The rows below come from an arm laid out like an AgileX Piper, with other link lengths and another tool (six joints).
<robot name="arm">
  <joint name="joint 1" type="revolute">
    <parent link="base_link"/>
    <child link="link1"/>
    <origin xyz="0 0 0.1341" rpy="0 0 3.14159"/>
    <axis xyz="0 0 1"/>
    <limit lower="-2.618" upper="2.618"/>
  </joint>
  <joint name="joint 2" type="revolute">
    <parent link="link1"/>
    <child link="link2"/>
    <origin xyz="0 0 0" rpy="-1.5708 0 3.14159"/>
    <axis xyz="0 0 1"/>
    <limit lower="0" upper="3.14"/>
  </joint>
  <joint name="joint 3" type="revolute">
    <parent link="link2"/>
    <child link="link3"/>
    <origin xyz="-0.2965 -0.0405 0" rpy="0 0 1.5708"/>
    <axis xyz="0 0 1"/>
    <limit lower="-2.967" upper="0"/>
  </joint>
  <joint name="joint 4" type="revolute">
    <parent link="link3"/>
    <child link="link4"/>
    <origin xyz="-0.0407 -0.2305 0" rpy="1.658 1.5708 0"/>
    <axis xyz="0 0 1"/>
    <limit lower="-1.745" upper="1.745"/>
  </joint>
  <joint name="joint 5" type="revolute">
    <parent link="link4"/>
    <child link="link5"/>
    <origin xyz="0 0 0" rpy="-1.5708 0 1.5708"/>
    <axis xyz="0 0 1"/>
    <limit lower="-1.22" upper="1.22"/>
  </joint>
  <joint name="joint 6" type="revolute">
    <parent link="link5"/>
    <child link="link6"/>
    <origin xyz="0 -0.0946 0" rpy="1.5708 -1.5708 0"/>
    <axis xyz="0 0 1"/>
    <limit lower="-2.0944" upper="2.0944"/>
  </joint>
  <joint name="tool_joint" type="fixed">
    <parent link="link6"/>
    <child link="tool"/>
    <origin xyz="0.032 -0.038 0.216" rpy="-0.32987 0 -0.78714"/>
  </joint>
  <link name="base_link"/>
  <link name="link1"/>
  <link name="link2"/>
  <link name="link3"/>
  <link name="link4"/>
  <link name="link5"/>
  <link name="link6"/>
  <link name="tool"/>
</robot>
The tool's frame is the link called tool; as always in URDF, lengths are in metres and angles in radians.
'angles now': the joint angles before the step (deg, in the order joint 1, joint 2, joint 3, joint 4, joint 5, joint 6). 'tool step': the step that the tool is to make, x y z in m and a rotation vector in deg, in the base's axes. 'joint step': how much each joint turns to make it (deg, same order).
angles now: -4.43 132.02 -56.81 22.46 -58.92 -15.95
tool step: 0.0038 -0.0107 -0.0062 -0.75 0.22 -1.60
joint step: -0.17 1.75 -2.11 1.88 0.00 -1.54
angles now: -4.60 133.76 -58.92 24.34 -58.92 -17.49
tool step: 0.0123 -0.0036 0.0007 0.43 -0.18 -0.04
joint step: -0.54 0.97 -3.49 -0.02 2.42 -0.52
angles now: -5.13 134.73 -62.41 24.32 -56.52 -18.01
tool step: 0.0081 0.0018 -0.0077 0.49 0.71 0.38
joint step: -0.03 1.39 -2.64 0.01 2.05 -0.39
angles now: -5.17 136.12 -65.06 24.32 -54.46 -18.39
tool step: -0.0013 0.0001 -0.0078 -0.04 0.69 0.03
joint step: 0.01 0.77 -0.12 0.00 -0.01 -0.11
